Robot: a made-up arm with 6 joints.
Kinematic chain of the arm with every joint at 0, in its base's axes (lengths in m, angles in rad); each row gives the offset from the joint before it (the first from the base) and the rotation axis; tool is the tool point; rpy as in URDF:
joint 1: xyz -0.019 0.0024 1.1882 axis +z
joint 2: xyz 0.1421 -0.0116 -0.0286 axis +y
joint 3: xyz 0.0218 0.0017 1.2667 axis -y
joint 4: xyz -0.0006 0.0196 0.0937 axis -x
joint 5: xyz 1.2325 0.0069 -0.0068 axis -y
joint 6: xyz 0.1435 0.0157 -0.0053 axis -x
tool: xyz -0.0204 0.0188 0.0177 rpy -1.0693 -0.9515 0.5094
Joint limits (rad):
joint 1: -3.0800..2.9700
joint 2: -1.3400..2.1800
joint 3: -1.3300..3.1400
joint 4: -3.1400..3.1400
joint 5: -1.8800..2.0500
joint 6: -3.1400..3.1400
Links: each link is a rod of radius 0.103 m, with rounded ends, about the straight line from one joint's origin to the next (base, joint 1, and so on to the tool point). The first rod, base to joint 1, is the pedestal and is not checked.
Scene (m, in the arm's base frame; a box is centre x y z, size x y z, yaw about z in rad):
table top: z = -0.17
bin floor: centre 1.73 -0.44 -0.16 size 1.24 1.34 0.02 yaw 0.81
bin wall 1: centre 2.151 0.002 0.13 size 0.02 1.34 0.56 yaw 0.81
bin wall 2: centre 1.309 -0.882 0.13 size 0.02 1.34 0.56 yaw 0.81
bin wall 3: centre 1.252 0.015 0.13 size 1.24 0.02 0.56 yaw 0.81
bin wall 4: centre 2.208 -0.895 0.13 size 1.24 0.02 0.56 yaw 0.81
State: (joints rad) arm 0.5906 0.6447 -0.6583 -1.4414 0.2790 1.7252
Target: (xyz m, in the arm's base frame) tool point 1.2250 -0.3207 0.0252
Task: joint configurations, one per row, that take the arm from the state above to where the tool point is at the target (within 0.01 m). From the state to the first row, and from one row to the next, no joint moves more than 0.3 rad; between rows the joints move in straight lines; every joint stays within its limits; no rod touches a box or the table.
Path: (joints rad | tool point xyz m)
1: 0.3085 0.6917 -0.6760 -1.4500 0.3060 1.7230 | 1.2827 0.4270 0.8183
2: 0.0265 0.7386 -0.6936 -1.4586 0.3330 1.7208 | 1.3093 0.0432 0.7558
3: -0.2556 0.7856 -0.7113 -1.4672 0.3600 1.7186 | 1.2249 -0.3207 0.6967
4: -0.2560 1.0804 -0.5399 -1.4660 0.3556 1.7168 | 1.2727 -0.3332 0.3756
5: -0.2564 1.3753 -0.3686 -1.4647 0.3513 1.7149 | 1.2251 -0.3207 0.0252

